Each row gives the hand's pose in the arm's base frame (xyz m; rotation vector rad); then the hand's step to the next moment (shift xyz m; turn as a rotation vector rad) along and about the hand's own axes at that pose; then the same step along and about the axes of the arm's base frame.
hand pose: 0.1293 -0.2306 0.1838 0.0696 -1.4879 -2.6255
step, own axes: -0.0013 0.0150 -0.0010 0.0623 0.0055 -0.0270
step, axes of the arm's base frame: 0.0027 -0.0083 0.0123 -0.0586 -0.0338 -0.0079
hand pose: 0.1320 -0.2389 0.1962 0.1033 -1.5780 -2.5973
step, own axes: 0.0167 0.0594 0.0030 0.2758 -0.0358 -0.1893
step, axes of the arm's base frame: -0.0139 -0.0266 0.0540 -0.2547 -0.1837 -0.1205
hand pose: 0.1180 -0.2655 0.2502 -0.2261 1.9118 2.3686
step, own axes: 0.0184 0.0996 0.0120 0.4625 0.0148 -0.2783
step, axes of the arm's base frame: -0.0349 -0.0099 0.0953 -0.4416 -0.2858 -0.1220
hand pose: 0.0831 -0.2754 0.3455 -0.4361 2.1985 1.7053
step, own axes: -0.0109 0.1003 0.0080 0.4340 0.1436 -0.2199
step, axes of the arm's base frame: -0.0327 0.0322 0.0902 -0.4673 -0.1972 -0.0111
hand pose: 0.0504 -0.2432 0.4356 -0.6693 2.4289 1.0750
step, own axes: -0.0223 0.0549 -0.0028 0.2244 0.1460 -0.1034
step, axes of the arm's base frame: -0.0138 0.0361 0.0450 -0.2808 -0.0518 0.0289
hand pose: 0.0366 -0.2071 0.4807 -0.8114 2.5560 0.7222
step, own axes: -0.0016 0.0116 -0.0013 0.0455 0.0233 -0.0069
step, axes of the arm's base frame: -0.0061 0.0081 0.0060 -0.0505 -0.0070 -0.0077
